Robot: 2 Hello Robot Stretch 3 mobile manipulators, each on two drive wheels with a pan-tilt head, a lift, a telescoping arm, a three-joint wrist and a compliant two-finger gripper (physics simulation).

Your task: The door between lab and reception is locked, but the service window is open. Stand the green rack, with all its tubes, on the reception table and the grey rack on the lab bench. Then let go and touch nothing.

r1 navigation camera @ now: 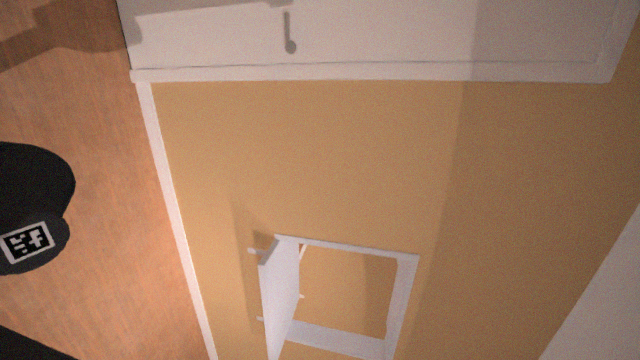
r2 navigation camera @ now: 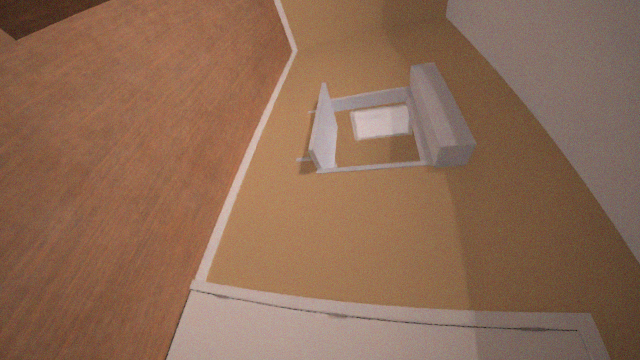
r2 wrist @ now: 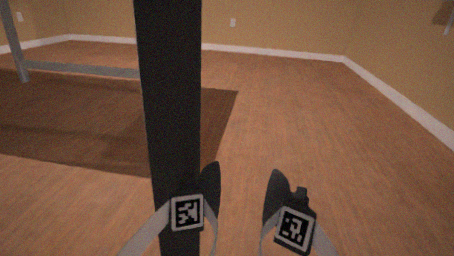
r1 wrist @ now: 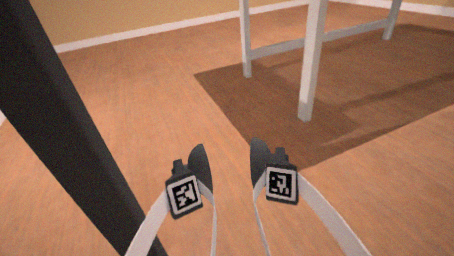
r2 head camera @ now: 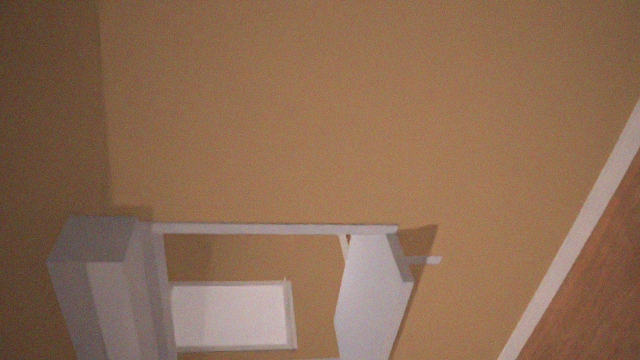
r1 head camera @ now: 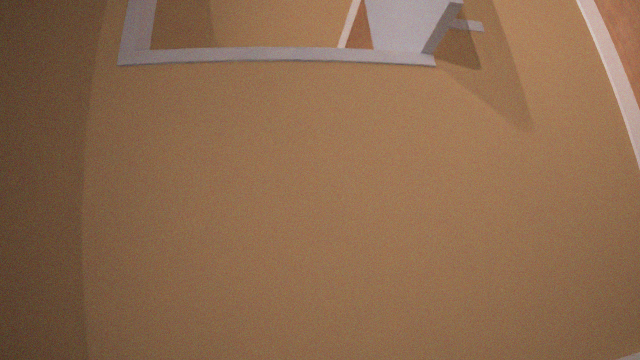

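The service window shows by its pale frame (r1 head camera: 280,54) (r1 navigation camera: 401,295) (r2 head camera: 270,228) (r2 navigation camera: 380,166), with an opening through the tan wall. The closed door (r1 navigation camera: 350,40) (r2 navigation camera: 350,336) stands in the same wall. The r1 gripper (r1 wrist: 229,155) is open, with floor showing between its fingers. White table legs (r1 wrist: 311,65) stand beyond it. The r2 gripper (r2 wrist: 244,175) is open and empty above the floor. A grey table leg (r2 wrist: 14,45) shows at the far left of the r2 wrist view. The green rack, its tubes and the grey rack do not show in these views.
A pale ledge (r1 head camera: 405,25) (r1 navigation camera: 282,295) (r2 head camera: 375,295) (r2 navigation camera: 325,130) juts from the window. A grey box-like housing (r2 head camera: 95,240) (r2 navigation camera: 442,115) sticks out at its other edge on r2's side. Dark posts (r1 wrist: 65,110) (r2 wrist: 170,90) cross both wrist views.
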